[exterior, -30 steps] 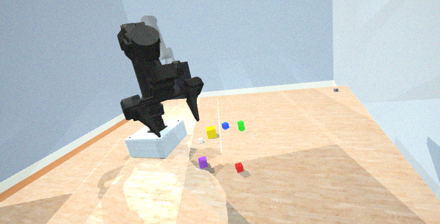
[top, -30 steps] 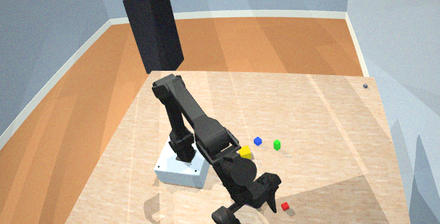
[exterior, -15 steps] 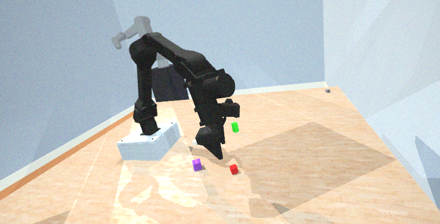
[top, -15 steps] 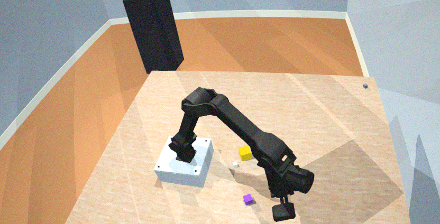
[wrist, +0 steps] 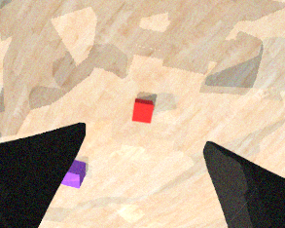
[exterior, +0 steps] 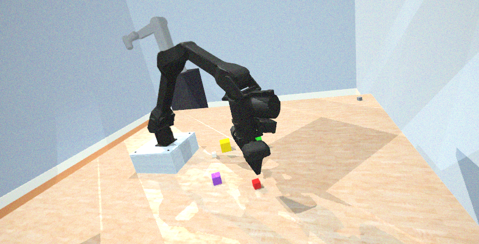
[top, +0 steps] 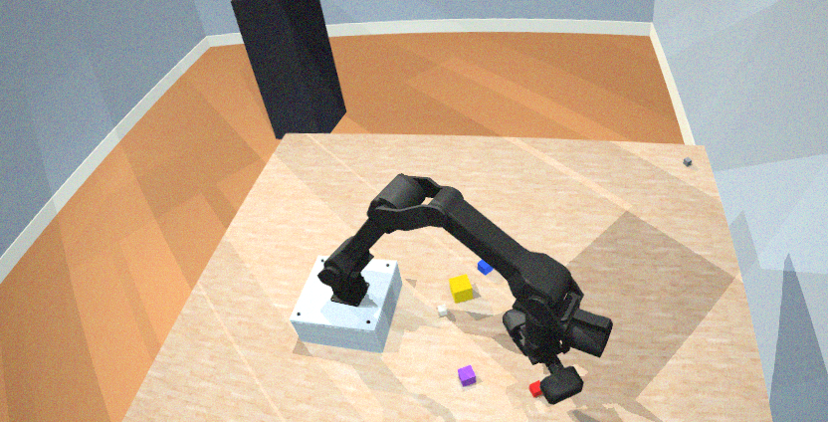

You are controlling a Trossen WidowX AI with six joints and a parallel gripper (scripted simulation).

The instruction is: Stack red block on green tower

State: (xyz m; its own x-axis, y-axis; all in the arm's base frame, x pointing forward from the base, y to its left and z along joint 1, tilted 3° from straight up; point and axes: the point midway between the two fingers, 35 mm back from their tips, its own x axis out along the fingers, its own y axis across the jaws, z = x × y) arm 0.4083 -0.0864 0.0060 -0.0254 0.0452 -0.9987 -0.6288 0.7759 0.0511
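My gripper tip is now 6 cm above the small red block. The rest, counted from my gripper tip: yellow block (21 cm behind, 19 cm to the left, 5 cm below); purple block (14 cm behind, 6 cm below); small white cube (23 cm behind, 14 cm to the left, 7 cm below).
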